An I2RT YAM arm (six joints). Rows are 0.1 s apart.
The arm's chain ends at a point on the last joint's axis. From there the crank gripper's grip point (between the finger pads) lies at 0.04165 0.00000 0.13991 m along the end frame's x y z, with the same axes.
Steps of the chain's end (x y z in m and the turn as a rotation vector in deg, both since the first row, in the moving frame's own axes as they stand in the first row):
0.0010, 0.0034, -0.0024, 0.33, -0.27, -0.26
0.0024, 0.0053, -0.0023, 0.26, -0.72, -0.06
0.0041, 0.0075, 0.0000, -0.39, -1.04, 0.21
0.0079, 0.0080, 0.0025, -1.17, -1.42, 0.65
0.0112, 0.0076, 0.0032, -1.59, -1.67, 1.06
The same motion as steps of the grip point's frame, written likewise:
0.0003, 0.0024, -0.0022, 0.33, -0.27, -0.26
0.0006, 0.0046, -0.0018, 0.26, -0.72, -0.06
0.0016, 0.0086, 0.0007, -0.39, -1.04, 0.21
0.0044, 0.0113, 0.0035, -1.17, -1.42, 0.65
0.0071, 0.0122, 0.0043, -1.59, -1.67, 1.06

